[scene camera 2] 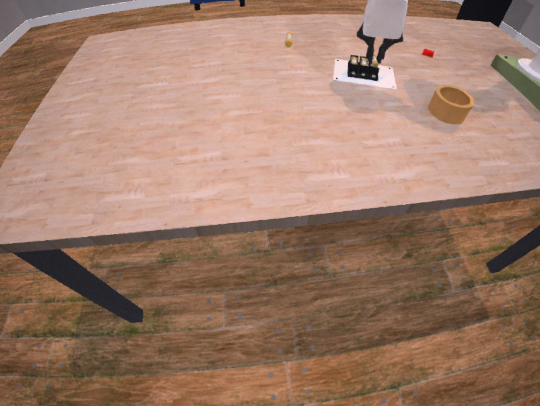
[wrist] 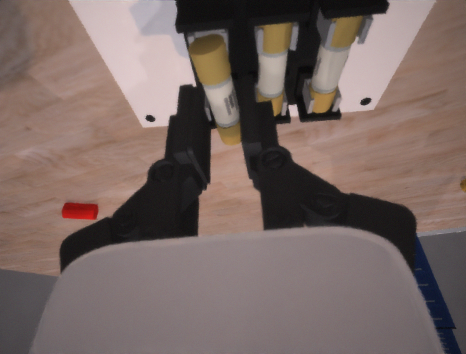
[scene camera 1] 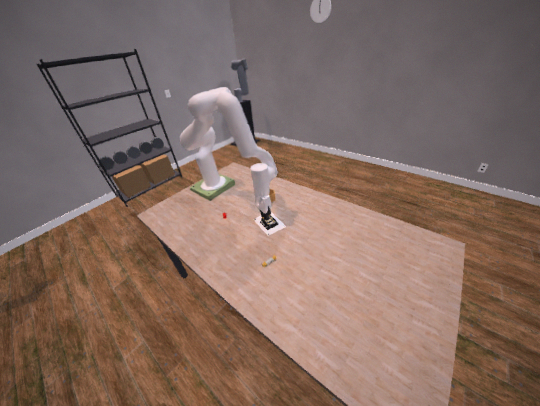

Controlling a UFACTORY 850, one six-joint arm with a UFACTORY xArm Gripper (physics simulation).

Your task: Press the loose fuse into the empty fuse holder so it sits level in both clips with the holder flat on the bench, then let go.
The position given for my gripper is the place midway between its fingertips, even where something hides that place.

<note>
In view: my gripper (scene camera 2: pixel 373 60), a tan ring (scene camera 2: pixel 449 104), a yellow-capped fuse (wrist: pixel 208 53), a yellow-capped fuse (wrist: pixel 272 62) and a yellow-capped fuse (wrist: pixel 330 62).
My gripper shows as well in the wrist view (wrist: pixel 222 102). The wrist view does not show the tan ring: it is out of frame.
</note>
